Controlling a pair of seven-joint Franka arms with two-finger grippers.
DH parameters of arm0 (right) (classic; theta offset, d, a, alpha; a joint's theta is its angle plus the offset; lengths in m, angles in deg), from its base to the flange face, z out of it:
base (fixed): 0 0 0 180
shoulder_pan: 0 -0.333 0 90
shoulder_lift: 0 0 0 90
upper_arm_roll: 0 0.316 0.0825 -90
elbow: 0 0 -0.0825 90
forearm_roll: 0 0.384 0 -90
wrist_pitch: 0 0 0.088 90
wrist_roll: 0 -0.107 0 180
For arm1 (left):
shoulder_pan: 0 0.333 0 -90
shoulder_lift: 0 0 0 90
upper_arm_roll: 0 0.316 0.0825 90
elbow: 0 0 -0.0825 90
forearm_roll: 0 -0.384 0 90
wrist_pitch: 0 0 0.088 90
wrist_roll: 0 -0.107 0 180
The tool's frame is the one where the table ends.
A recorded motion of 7 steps. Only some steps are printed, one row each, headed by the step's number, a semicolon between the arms.
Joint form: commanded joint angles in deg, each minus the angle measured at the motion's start. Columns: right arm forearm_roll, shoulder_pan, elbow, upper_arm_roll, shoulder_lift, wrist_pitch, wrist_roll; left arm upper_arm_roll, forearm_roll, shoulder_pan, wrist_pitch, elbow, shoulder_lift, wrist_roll.
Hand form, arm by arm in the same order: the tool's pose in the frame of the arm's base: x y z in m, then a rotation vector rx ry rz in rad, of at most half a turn. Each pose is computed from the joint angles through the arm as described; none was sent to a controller.
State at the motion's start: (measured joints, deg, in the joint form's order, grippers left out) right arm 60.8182 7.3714 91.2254 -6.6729 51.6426 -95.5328 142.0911; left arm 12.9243 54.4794 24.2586 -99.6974 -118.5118 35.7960 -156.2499
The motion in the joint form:
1: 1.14 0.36 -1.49 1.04 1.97 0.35 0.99; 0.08 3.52 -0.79 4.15 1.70 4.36 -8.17
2: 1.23 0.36 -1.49 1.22 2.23 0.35 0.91; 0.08 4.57 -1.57 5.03 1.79 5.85 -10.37
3: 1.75 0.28 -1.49 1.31 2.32 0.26 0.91; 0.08 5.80 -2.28 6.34 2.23 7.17 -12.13
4: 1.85 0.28 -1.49 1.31 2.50 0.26 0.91; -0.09 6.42 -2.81 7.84 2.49 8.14 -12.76
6: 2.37 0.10 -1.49 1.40 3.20 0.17 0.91; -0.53 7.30 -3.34 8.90 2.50 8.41 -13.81
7: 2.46 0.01 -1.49 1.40 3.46 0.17 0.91; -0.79 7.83 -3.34 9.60 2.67 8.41 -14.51
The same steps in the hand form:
1: 0.6216 -0.0528 0.0848 -1.4196 -1.5600 -0.8300; 0.4322 0.2285 0.0864 1.5746 -1.4930 1.0249
2: 0.6208 -0.0508 0.0821 -1.4180 -1.5538 -0.8283; 0.4313 0.2184 0.0755 1.5359 -1.4961 1.0474
3: 0.6214 -0.0489 0.0816 -1.4190 -1.5477 -0.8359; 0.4329 0.2095 0.0679 1.4988 -1.4936 1.0767
4: 0.6208 -0.0487 0.0797 -1.4198 -1.5439 -0.8354; 0.4335 0.2000 0.0627 1.4646 -1.4771 1.0906
6: 0.6187 -0.0453 0.0725 -1.4207 -1.5299 -0.8341; 0.4370 0.1896 0.0620 1.4295 -1.4760 1.1169
7: 0.6177 -0.0441 0.0698 -1.4203 -1.5260 -0.8314; 0.4398 0.1865 0.0636 1.4112 -1.4779 1.1399

